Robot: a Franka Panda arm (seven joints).
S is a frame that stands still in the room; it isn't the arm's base.
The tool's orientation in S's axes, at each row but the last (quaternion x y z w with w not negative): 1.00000 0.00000 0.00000 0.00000; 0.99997 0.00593 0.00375 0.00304; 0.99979 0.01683 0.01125 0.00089; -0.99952 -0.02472 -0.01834 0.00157; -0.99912 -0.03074 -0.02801 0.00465; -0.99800 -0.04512 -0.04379 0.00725; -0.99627 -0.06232 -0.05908 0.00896; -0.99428 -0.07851 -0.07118 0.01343; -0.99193 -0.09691 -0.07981 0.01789; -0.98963 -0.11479 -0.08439 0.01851; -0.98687 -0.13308 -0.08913 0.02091
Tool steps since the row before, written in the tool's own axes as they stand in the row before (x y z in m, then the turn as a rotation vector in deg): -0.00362 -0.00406 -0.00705 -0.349 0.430 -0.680; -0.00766 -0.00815 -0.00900 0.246 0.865 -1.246; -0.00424 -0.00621 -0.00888 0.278 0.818 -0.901; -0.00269 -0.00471 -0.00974 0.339 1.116 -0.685; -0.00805 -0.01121 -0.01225 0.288 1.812 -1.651; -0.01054 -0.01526 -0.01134 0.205 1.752 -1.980; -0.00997 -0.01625 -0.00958 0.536 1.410 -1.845; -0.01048 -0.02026 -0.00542 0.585 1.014 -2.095; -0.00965 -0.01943 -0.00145 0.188 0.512 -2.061; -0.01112 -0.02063 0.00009 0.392 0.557 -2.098; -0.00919 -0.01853 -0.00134 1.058 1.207 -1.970
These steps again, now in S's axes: -0.00362 0.00406 0.00705 -0.349 -0.430 0.680; -0.00782 0.00811 0.00889 0.247 -0.854 1.253; -0.00465 0.00608 0.00877 0.285 -0.807 0.909; -0.00327 0.00453 0.00965 0.369 -1.101 0.695; -0.00940 0.01056 0.01186 0.307 -1.809 1.651; -0.01282 0.01404 0.01053 0.191 -1.763 1.972; -0.01298 0.01465 0.00850 0.490 -1.379 1.881; -0.01420 0.01818 0.00417 0.440 -0.990 2.141; -0.01336 0.01715 0.00026 -0.037 -0.571 2.054; -0.01541 0.01759 -0.00164 0.163 -0.572 2.124; -0.01388 0.01539 -0.00003 0.990 -1.017 2.108
